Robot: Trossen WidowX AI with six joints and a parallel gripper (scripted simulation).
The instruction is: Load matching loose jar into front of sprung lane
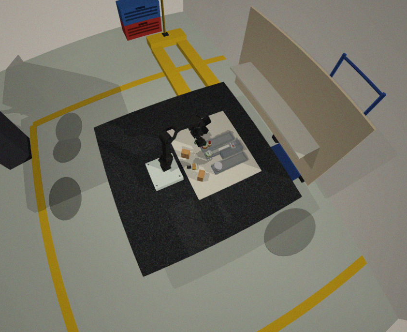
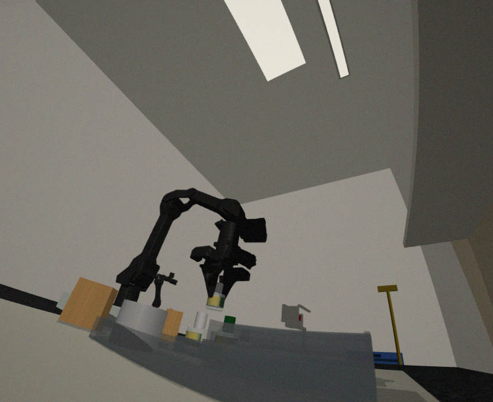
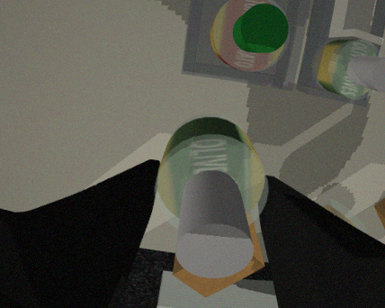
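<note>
The wide grey cylinder lies 6 cm ahead of my gripper tip, 23 cm to the right of it and 8 cm below it. From my gripper tip the other things lie so: clear lane rack (20 cm ahead, 13 cm to the right, 9 cm below); then pale pusher plate (16 cm ahead, 13 cm to the right, 6 cm below).
</note>
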